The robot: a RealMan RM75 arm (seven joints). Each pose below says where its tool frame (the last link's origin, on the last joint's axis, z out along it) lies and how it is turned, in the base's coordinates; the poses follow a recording.
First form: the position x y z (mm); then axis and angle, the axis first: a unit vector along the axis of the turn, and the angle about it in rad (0 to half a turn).
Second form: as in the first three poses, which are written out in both.
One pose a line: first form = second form
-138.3 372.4 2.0 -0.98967 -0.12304 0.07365 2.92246 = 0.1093 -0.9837 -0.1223 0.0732 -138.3 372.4 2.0
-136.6 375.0 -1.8 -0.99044 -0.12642 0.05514 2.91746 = 0.1118 -0.9842 -0.1256 0.0548 -136.6 375.0 -1.8
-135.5 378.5 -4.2 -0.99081 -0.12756 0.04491 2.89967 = 0.1207 -0.9836 -0.1266 0.0446 -135.5 378.5 -4.2
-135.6 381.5 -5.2 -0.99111 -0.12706 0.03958 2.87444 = 0.1332 -0.9823 -0.1259 0.0392 -135.6 381.5 -5.2
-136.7 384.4 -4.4 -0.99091 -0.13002 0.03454 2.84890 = 0.1458 -0.9803 -0.1286 0.0342 -136.7 384.4 -4.4
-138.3 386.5 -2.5 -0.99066 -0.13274 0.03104 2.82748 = 0.1564 -0.9785 -0.1311 0.0307 -138.3 386.5 -2.5
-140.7 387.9 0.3 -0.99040 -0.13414 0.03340 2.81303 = 0.1635 -0.9771 -0.1323 0.0330 -140.7 387.9 0.3
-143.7 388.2 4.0 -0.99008 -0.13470 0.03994 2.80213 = 0.1689 -0.9759 -0.1328 0.0394 -143.7 388.2 4.0
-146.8 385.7 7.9 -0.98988 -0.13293 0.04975 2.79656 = 0.1717 -0.9752 -0.1310 0.0490 -146.8 385.7 7.9
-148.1 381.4 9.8 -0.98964 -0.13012 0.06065 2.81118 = 0.1645 -0.9762 -0.1283 0.0598 -148.1 381.4 9.8
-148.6 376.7 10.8 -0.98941 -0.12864 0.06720 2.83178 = 0.1543 -0.9776 -0.1271 0.0664 -148.6 376.7 10.8
